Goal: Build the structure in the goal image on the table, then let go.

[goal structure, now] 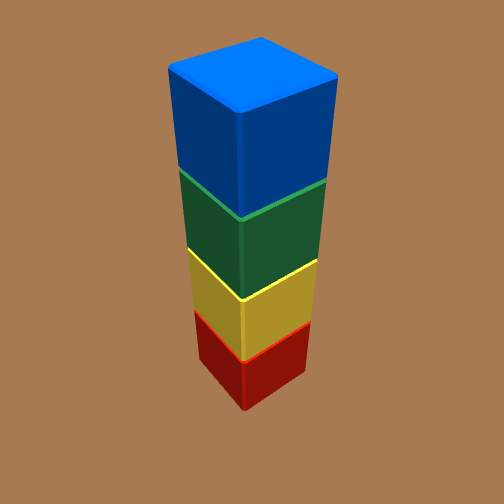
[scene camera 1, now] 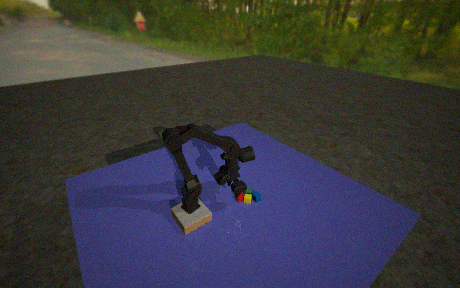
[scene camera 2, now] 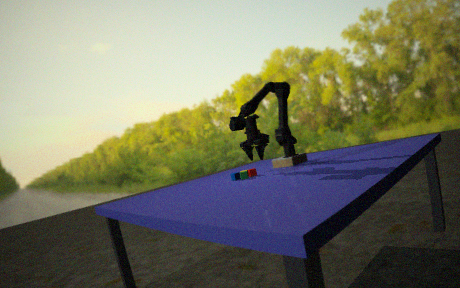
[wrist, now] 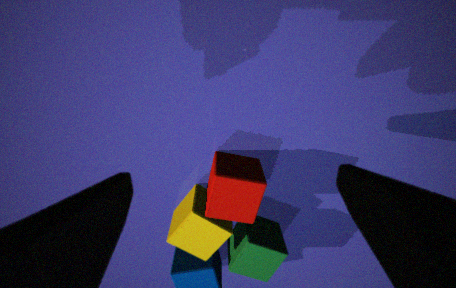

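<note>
Four small cubes sit close together on the blue table [scene camera 1: 310,240] [scene camera 2: 200,205] [wrist: 100,100]. The red cube [scene camera 1: 240,197] [scene camera 2: 252,172] [wrist: 236,200] is nearest the middle of the wrist view. The yellow cube [scene camera 1: 248,199] [wrist: 197,236] is left of and below it there, the green cube [scene camera 1: 249,191] [scene camera 2: 244,175] [wrist: 260,260] is below it to the right, and the blue cube [scene camera 1: 257,196] [scene camera 2: 234,176] [wrist: 196,278] is partly cut off at the bottom edge. My gripper [scene camera 1: 233,190] [scene camera 2: 256,159] [wrist: 236,178] is open and empty, pointing down above the table near the cubes.
The arm's base block [scene camera 1: 192,216] [scene camera 2: 290,160] stands on the table beside the cubes, with the arm arching over from it. Shadows of the arm lie across the table. The table's edges and corners show in both scene views.
</note>
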